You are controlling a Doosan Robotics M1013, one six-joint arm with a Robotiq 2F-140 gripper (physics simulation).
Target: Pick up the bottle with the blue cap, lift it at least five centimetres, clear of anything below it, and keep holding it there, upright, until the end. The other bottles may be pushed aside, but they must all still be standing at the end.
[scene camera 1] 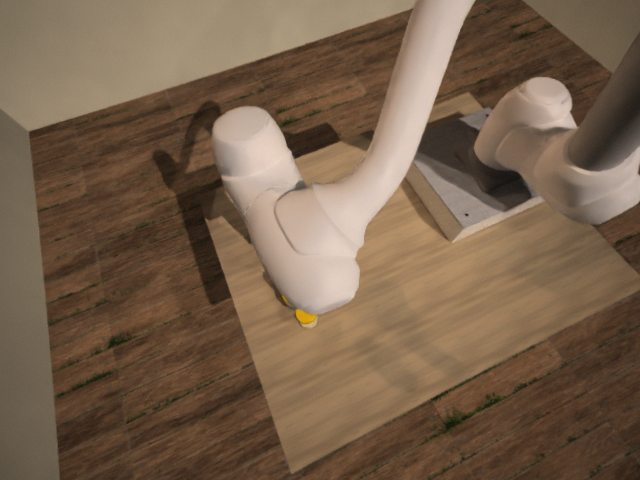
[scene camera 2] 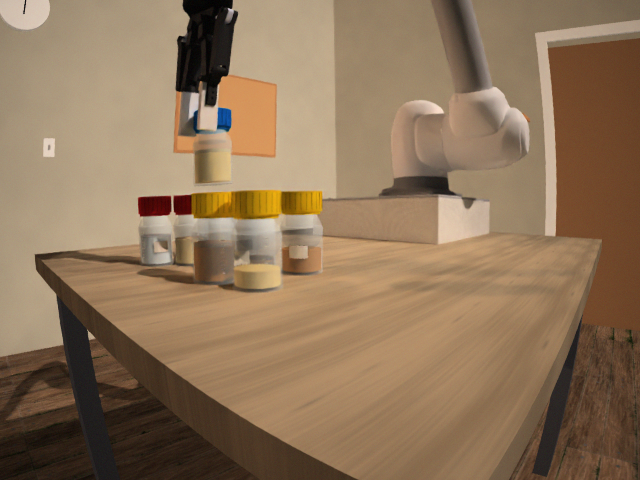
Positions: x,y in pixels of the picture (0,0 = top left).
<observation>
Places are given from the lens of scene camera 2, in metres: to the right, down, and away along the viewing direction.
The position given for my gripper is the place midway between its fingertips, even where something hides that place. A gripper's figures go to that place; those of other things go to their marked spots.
my gripper (scene camera 2: 196,133): -0.17, -0.14, 0.51
yellow-capped bottle (scene camera 2: 302,232): -0.02, -0.01, 0.50
yellow-capped bottle (scene camera 2: 211,234): -0.12, -0.01, 0.44
</observation>
